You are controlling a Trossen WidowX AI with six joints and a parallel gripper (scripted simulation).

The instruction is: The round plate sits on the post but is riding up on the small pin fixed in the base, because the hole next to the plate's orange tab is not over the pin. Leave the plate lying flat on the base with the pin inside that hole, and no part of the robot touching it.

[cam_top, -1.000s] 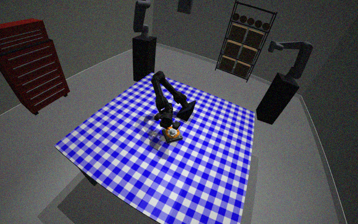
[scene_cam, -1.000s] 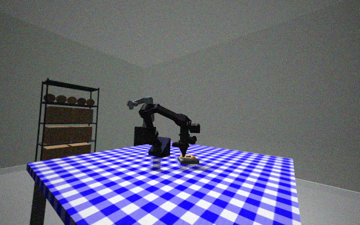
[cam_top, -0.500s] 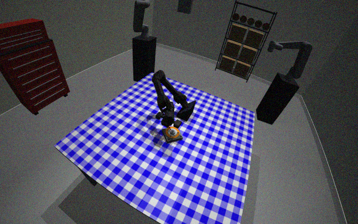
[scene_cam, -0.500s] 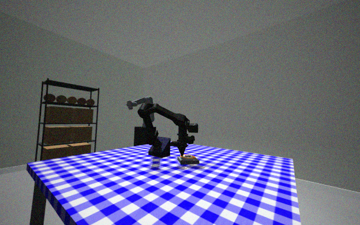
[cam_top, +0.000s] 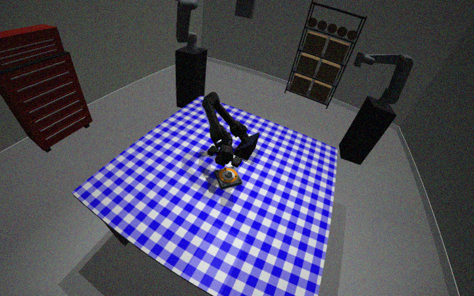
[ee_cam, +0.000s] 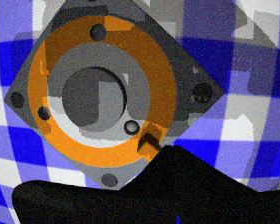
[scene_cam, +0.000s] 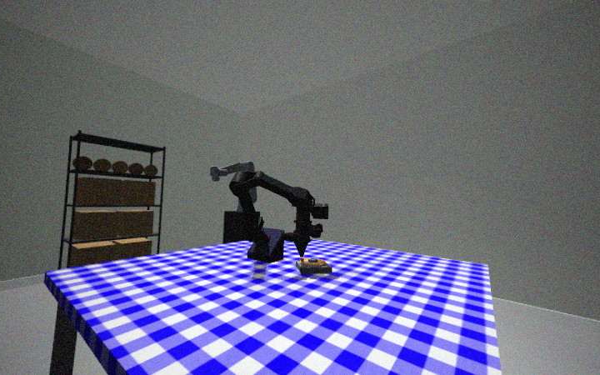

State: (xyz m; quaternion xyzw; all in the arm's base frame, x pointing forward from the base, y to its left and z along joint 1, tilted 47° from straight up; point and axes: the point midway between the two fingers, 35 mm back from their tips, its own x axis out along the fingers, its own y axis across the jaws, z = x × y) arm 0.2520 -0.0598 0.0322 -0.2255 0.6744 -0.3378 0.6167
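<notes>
My gripper tip is now 10 mm short of the round plate, 30 mm to the right of it and 20 mm above it.
</notes>
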